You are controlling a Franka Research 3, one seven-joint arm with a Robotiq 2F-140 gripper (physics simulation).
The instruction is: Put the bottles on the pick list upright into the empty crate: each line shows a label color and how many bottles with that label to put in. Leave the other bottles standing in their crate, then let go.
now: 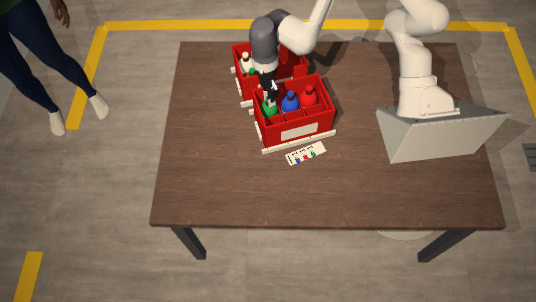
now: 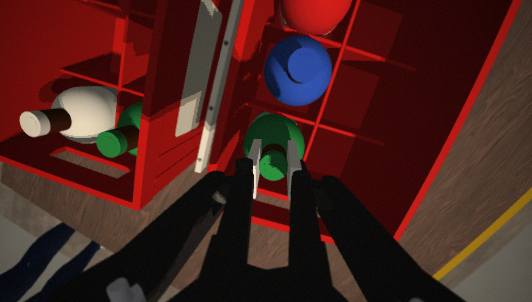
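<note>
My gripper [image 1: 270,101] [image 2: 274,152] is shut on the neck of a green bottle [image 1: 270,110] [image 2: 272,131], which is upright in the left end cell of the front red crate [image 1: 325,124] [image 2: 457,121]. A blue bottle [image 1: 290,104] [image 2: 295,85] stands in the cell beside it, and a red bottle [image 1: 309,97] [image 2: 316,12] in the one past that. The green bottle's base is hidden. The pick list [image 1: 305,153] shows blue, red and green marks; its counts are too small to read.
Behind stands the other red crate [image 1: 246,86] [image 2: 167,145], close to the front one. It holds a white bottle [image 1: 245,64] [image 2: 89,112] and another green bottle [image 1: 251,72] [image 2: 112,143]. The arm hides part of it. The crates stand on a brown table [image 1: 210,165].
</note>
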